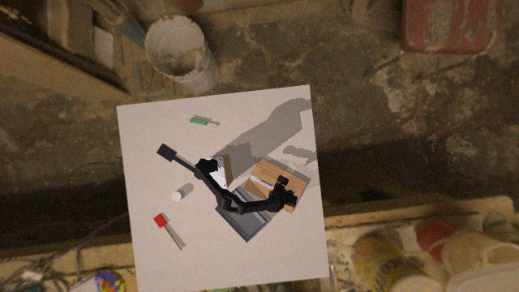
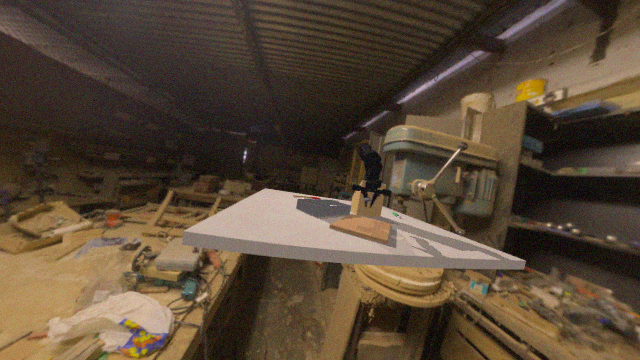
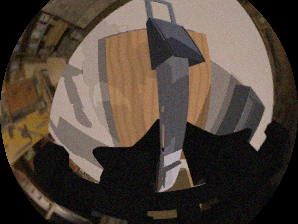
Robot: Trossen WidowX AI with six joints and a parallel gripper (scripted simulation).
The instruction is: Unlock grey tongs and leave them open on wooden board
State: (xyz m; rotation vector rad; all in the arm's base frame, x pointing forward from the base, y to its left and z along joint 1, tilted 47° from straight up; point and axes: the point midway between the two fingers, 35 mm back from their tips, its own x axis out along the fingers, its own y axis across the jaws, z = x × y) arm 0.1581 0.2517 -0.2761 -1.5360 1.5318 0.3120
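The wooden board is 90 mm below my gripper tip and 10 mm to the right of it. Also, from my gripper tip: black spatula (670 mm to the right, 170 mm behind, 100 mm below); grey roasting tin (230 mm to the right, 190 mm ahead, 70 mm below); green screwdriver (480 mm to the right, 420 mm behind, 90 mm below).
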